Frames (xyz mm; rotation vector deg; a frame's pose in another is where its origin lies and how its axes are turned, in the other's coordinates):
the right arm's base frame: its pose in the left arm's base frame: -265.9 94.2 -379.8 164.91 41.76 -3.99
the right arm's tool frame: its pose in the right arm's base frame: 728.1 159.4 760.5 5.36 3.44 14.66
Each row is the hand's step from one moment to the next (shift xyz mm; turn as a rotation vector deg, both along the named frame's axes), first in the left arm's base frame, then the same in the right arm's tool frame.
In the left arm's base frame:
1: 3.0 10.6 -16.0 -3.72 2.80 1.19
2: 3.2 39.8 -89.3 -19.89 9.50 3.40
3: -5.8 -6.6 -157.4 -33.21 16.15 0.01
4: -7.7 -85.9 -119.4 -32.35 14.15 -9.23
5: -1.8 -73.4 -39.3 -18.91 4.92 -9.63
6: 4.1 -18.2 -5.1 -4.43 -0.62 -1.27
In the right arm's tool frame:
1: 5.4 -10.7 15.3 -2.94 -3.51 -1.45
2: 12.5 -44.2 86.4 -17.03 -13.70 -4.43
3: -7.5 -6.3 157.3 -28.38 -23.57 -1.76
4: -28.3 72.8 124.9 -28.04 -22.09 7.61
5: -19.4 67.8 44.2 -17.20 -9.97 8.90
6: -0.4 18.2 6.4 -4.45 -0.55 1.23

